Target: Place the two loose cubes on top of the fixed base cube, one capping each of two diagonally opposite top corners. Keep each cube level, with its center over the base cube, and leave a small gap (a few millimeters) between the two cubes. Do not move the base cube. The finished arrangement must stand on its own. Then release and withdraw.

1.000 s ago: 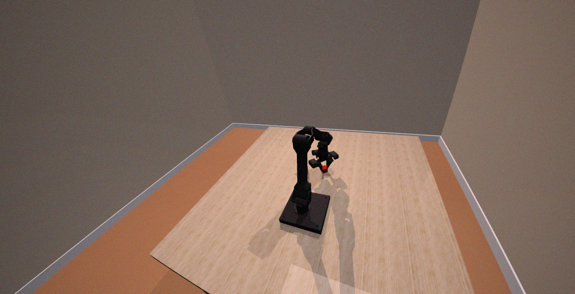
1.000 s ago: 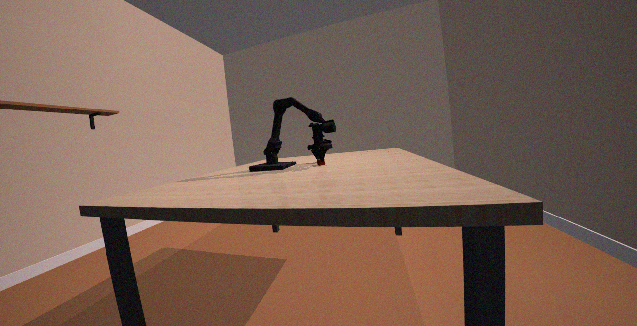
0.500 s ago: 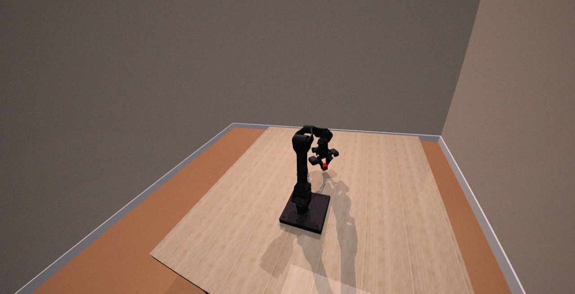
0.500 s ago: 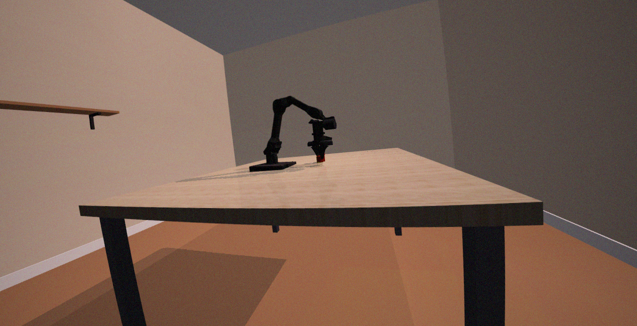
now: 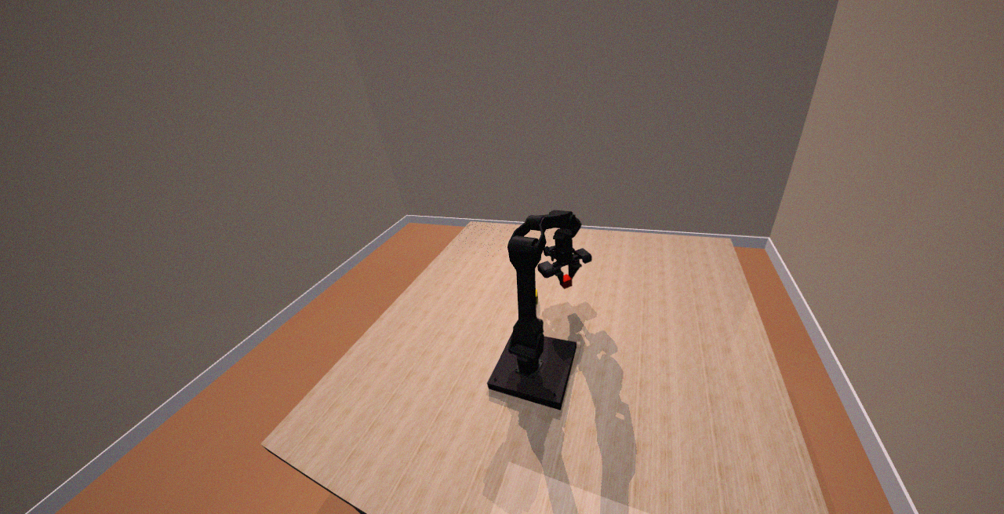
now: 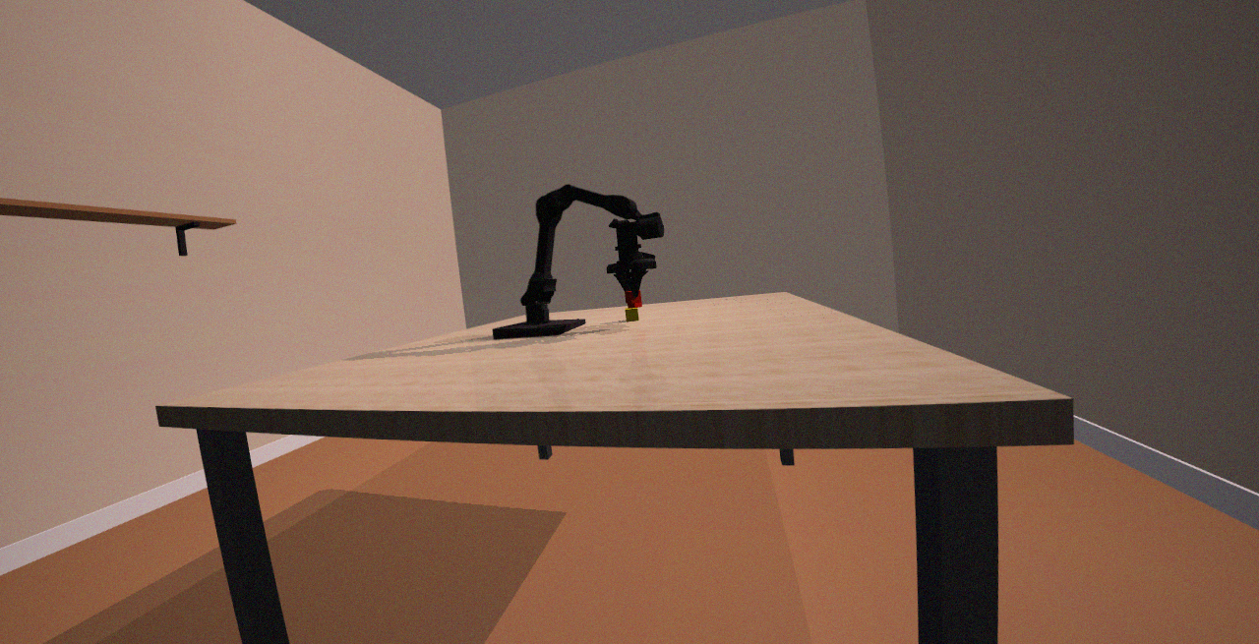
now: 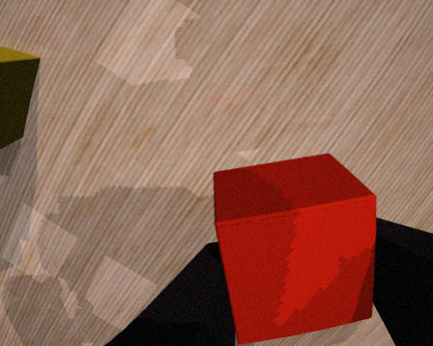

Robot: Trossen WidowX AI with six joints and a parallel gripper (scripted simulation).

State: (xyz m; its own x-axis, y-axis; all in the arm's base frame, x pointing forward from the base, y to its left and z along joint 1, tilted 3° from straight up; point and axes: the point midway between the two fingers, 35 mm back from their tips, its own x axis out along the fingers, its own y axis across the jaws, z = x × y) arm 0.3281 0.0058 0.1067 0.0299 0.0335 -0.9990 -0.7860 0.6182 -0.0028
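My gripper tip is now 60 mm past the yellow cube, 120 mm to the right of it and 60 mm above it.
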